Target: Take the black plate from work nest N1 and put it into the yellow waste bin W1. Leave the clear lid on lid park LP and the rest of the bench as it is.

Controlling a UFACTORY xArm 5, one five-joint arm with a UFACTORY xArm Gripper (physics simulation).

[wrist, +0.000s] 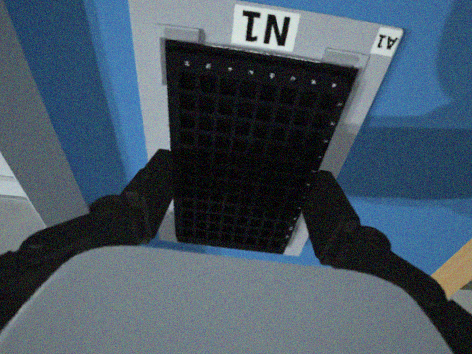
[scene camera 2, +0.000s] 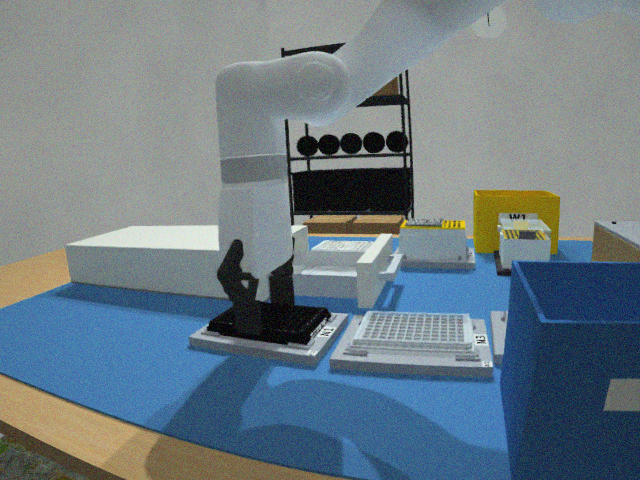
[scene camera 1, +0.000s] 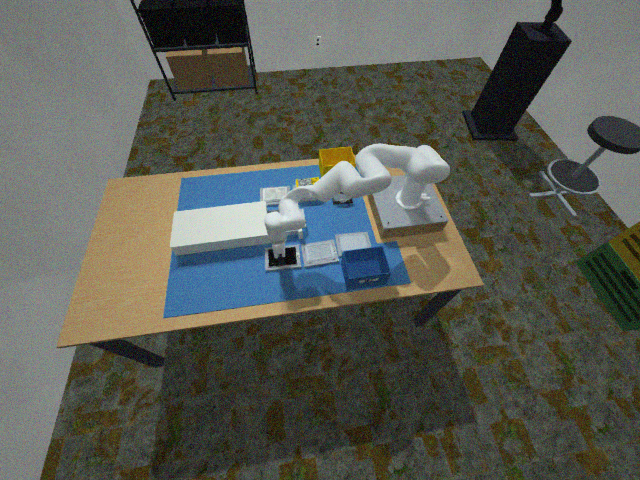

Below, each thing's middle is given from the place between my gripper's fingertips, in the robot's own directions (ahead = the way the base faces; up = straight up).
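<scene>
The black plate [scene camera 2: 282,323] is right at my hand. A drawer [scene camera 2: 357,275] sits 2 cm above my hand, 4 cm ahead of it and 18 cm to the right of it, while the white plate [scene camera 2: 390,333] is 3 cm to the right of my hand and 17 cm behind it.
</scene>
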